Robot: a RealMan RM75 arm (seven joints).
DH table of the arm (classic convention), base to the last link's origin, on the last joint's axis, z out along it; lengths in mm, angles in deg. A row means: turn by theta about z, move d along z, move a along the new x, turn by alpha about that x. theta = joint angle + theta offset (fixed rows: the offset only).
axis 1: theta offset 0  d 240.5  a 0  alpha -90
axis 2: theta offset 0  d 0  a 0  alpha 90
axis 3: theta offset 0  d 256  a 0  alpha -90
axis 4: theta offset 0  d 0  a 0  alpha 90
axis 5: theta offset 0  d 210  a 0  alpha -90
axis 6: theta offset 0  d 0  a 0  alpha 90
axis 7: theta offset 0  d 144  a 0  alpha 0
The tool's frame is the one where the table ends.
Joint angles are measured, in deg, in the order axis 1, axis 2, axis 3, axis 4, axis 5, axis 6, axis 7. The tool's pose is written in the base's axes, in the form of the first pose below.
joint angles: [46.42 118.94 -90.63 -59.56 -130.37 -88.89 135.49]
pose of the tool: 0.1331, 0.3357, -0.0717, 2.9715, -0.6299, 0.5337
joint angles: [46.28 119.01 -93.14 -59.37 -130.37 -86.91 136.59]
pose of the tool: 0.1344, 0.3340, -0.0787, 2.9812, -0.6251, 0.5585
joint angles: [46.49 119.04 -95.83 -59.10 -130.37 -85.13 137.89]
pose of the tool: 0.1345, 0.3321, -0.0856, 2.9882, -0.6147, 0.5902
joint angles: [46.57 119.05 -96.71 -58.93 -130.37 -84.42 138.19]
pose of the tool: 0.1347, 0.3317, -0.0881, 2.9921, -0.6090, 0.5995
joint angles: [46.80 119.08 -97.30 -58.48 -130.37 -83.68 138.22]
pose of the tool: 0.1349, 0.3322, -0.0902, 2.9968, -0.6026, 0.6055
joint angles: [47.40 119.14 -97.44 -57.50 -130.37 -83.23 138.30]
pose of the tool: 0.1350, 0.3335, -0.0920, 2.9960, -0.6065, 0.6130
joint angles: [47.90 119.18 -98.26 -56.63 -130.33 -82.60 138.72]
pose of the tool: 0.1356, 0.3334, -0.0949, 2.9936, -0.6085, 0.6296
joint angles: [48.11 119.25 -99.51 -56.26 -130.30 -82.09 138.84]
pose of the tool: 0.1363, 0.3317, -0.0982, 2.9901, -0.5921, 0.6493
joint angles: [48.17 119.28 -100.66 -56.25 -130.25 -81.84 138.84]
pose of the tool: 0.1368, 0.3296, -0.1007, 2.9862, -0.5712, 0.6662
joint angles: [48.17 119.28 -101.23 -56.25 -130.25 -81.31 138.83]
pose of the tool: 0.1368, 0.3294, -0.1021, 2.9913, -0.5607, 0.6697
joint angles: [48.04 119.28 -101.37 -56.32 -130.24 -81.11 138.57]
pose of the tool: 0.1372, 0.3292, -0.1024, 2.9938, -0.5530, 0.6681
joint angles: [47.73 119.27 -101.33 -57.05 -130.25 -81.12 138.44]
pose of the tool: 0.1359, 0.3290, -0.1018, 2.9999, -0.5430, 0.6583
